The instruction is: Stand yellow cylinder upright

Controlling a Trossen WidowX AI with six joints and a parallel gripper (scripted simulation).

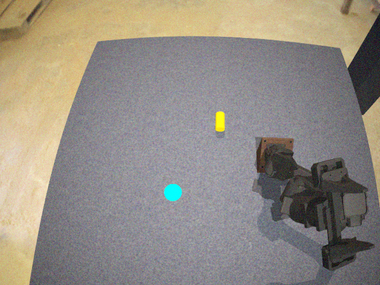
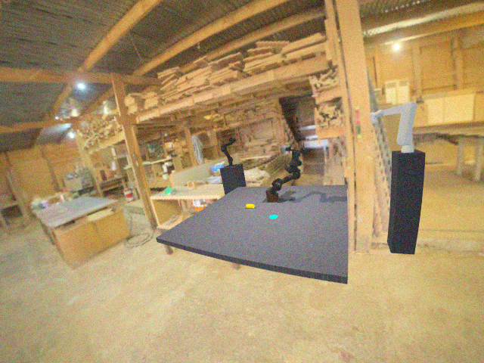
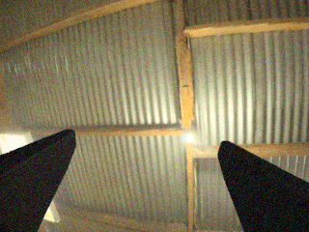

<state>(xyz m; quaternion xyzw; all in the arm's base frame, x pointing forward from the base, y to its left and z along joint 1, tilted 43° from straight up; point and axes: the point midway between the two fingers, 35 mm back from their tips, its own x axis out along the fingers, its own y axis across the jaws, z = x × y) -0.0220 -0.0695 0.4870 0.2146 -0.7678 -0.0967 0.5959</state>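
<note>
The yellow tall cylinder is 51 cm below my gripper tip, 44 cm to the right of it and 21 cm ahead of it. From my gripper tip the other things lie so: cyan circle (52 cm below, 37 cm ahead, 17 cm to the right).
</note>
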